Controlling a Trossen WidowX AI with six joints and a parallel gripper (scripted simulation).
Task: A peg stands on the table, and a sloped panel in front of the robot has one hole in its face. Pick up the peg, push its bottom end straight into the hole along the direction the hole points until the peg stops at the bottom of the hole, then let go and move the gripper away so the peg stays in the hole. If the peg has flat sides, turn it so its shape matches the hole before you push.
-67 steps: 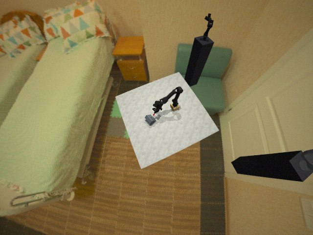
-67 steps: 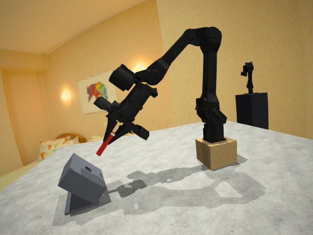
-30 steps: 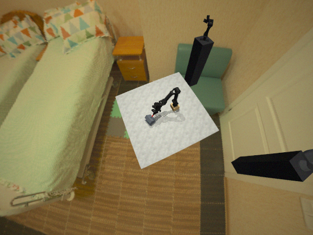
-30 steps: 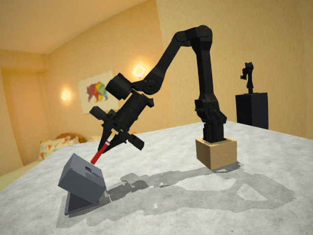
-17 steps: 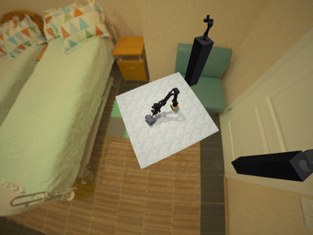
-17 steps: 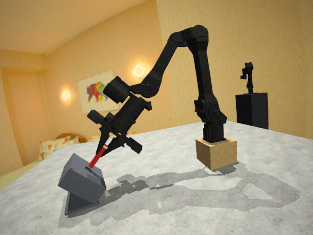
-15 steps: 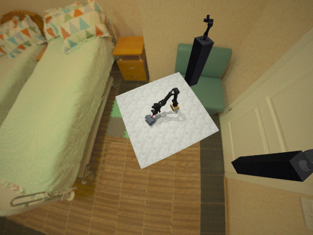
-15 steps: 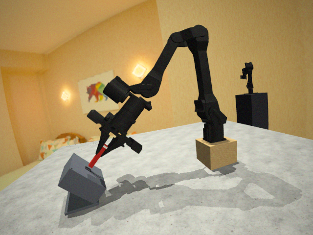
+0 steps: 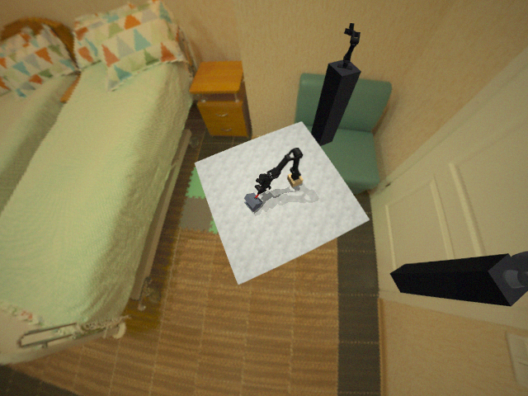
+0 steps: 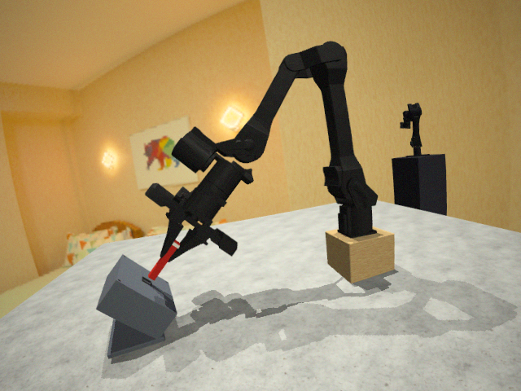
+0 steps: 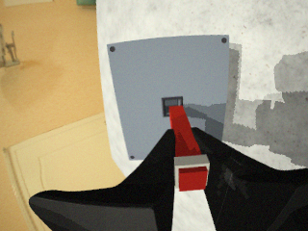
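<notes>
The red square-sided peg is 10 mm behind my gripper tip and 10 mm above it. The rest, counted from my gripper tip: grey sloped panel: 60 mm ahead, 50 mm below, 20 mm to the left.
</notes>
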